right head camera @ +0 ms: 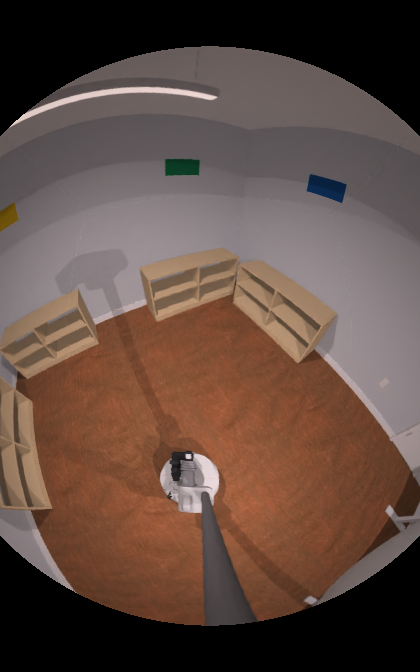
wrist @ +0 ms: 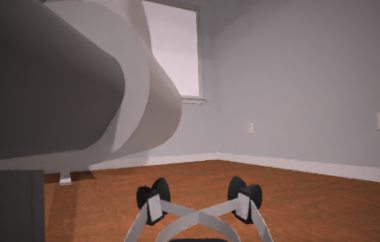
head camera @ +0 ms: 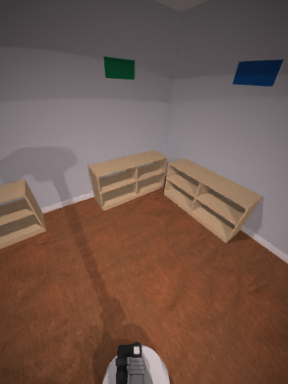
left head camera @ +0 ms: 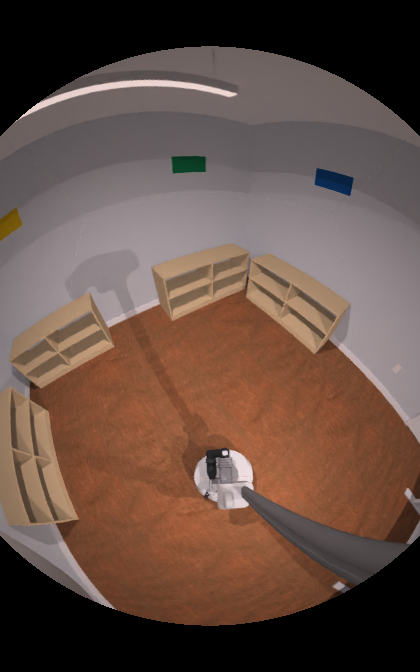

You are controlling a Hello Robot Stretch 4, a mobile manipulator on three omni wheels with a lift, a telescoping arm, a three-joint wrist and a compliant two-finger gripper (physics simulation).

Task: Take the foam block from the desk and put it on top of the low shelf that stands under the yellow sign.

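Frame: origin at the robot's base, x ahead, y left, z up, level; centimetres.
Where they show: gripper, fingertip midpoint: (wrist: 198,191).
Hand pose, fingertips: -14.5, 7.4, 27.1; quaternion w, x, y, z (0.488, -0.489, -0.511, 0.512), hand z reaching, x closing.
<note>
After its pixels a point has its place, as x, y, z.
My gripper (wrist: 198,191) {-14.5, 7.3, 27.1} is open and empty in the wrist view, its two dark fingertips apart above the floor. The low shelf under the yellow sign (left head camera: 11,223) (right head camera: 8,217) is a light wooden open shelf (head camera: 14,192) {132.6, 134.6, 58.3} (left head camera: 56,320) (right head camera: 45,311) at the left. Its top is bare where it shows, and it is partly cut off in the head camera view. Parts of the white desk's legs (left head camera: 340,586) (right head camera: 310,600) (wrist: 65,178) show at the lower right of both side head views and at the left of the wrist view. The foam block does not show.
Similar shelves stand under the green sign (head camera: 120,68) {235.4, 23.0, 172.7} (left head camera: 189,164) (right head camera: 182,167) and blue sign (head camera: 257,73) {180.3, -116.1, 172.1} (left head camera: 334,181) (right head camera: 326,188). Another shelf (left head camera: 62,500) (right head camera: 40,492) stands at the far left. A window (wrist: 175,50) {-289.4, -32.6, 140.4} and wall outlet (wrist: 251,128) {-259.8, 54.0, 36.8} show in the wrist view.
</note>
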